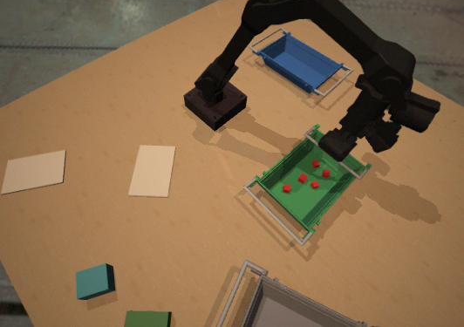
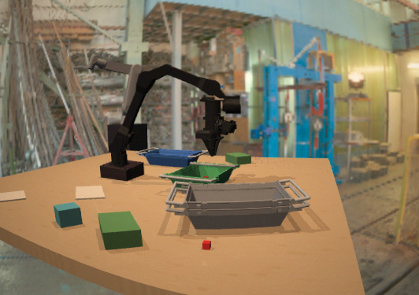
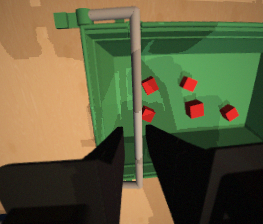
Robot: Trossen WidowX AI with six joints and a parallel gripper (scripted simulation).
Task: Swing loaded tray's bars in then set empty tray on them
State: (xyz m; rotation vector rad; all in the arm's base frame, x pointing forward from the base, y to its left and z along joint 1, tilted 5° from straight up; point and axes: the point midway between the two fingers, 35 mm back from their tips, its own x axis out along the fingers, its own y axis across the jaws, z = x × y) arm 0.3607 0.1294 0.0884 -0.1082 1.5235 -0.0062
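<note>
Now: the blue tray 320 mm behind my gripper tip, 220 mm to the left of it and 50 mm below it. Round my gripper tip: teal block: 610 mm to the right, 120 mm behind, 70 mm below.
</note>
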